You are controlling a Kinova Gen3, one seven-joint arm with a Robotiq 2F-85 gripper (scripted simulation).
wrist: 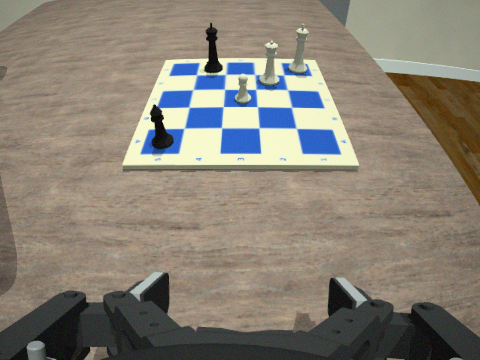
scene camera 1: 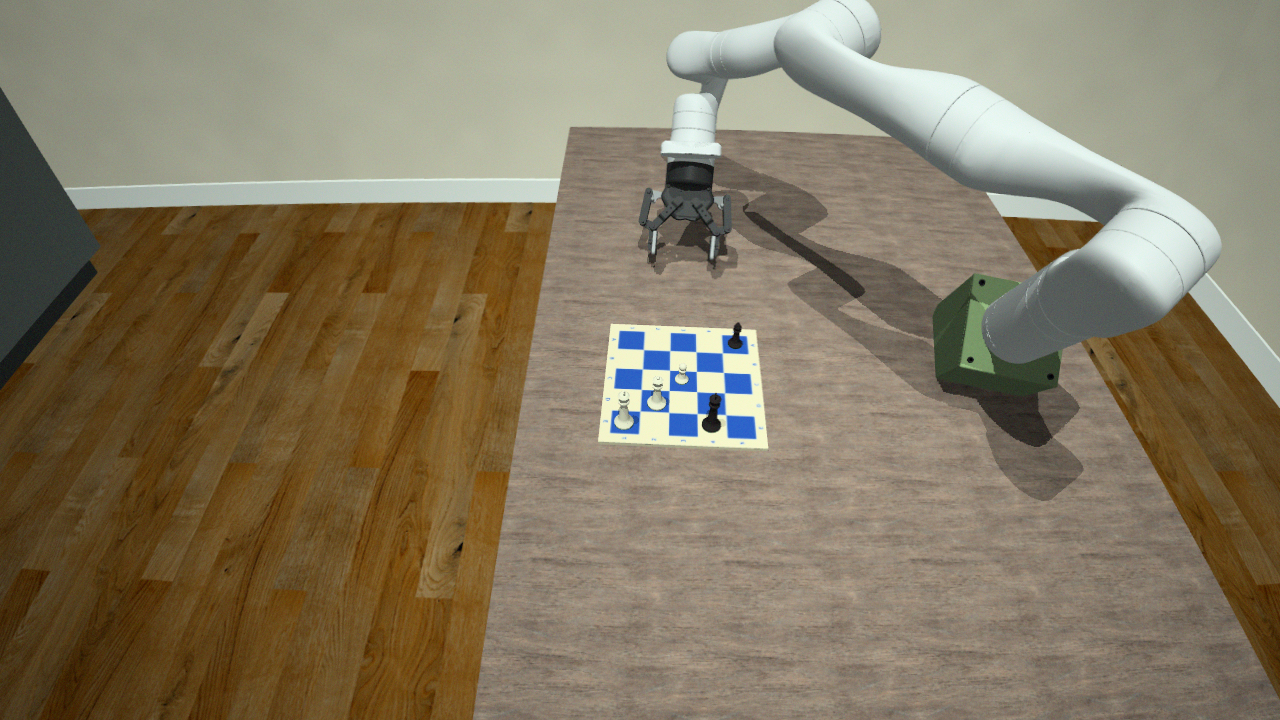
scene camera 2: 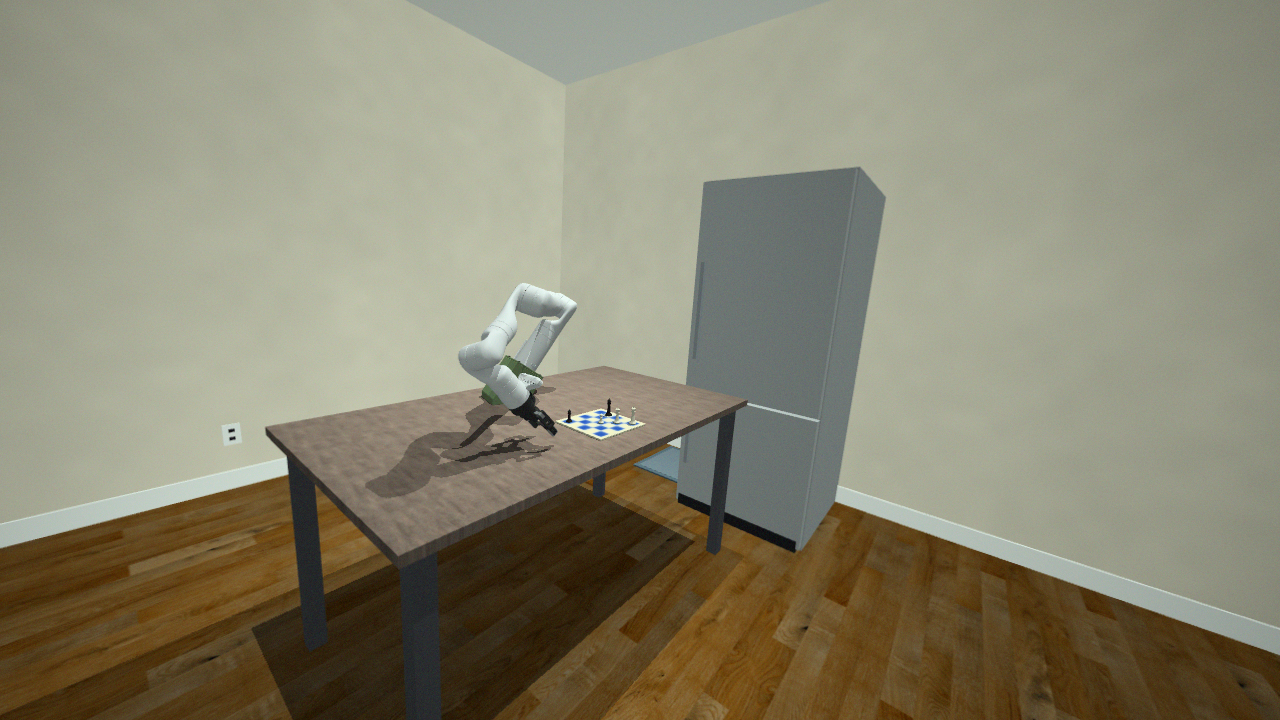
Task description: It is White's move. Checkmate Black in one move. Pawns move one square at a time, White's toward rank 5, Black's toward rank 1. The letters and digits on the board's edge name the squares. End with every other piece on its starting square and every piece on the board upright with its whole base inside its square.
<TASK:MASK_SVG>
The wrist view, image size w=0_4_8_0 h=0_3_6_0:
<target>gripper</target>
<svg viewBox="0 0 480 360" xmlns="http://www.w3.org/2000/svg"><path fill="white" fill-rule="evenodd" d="M0 332L0 360L84 360L90 352L90 347L107 347L109 357L101 360L374 360L374 358L375 360L387 360L387 358L404 360L480 360L480 337L441 306L430 302L413 304L411 313L393 312L394 306L391 303L380 299L373 300L362 289L353 287L345 278L330 279L328 297L329 317L309 332L301 330L295 333L293 330L241 332L213 327L197 327L195 331L190 326L181 327L166 314L169 309L169 275L163 272L154 272L147 279L135 283L130 289L126 290L127 292L114 291L107 293L103 296L103 302L86 302L86 294L79 291L69 290L59 293Z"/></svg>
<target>blue-and-cream chessboard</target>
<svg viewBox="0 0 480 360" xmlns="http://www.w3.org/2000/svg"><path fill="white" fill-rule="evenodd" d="M122 164L124 170L358 170L359 163L316 61L304 60L307 71L298 74L288 69L294 59L274 59L275 74L279 77L279 83L267 86L259 82L259 77L265 73L267 58L218 58L218 61L223 65L223 70L218 73L208 73L204 70L208 59L166 60ZM153 104L162 109L162 114L164 115L162 122L167 133L171 134L174 139L173 144L166 149L156 149L152 145L152 139L155 136L155 126L151 121L149 112ZM243 73L248 76L248 85L246 87L248 94L251 96L251 101L245 104L235 101L235 96L238 94L240 87L238 85L238 77Z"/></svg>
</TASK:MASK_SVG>
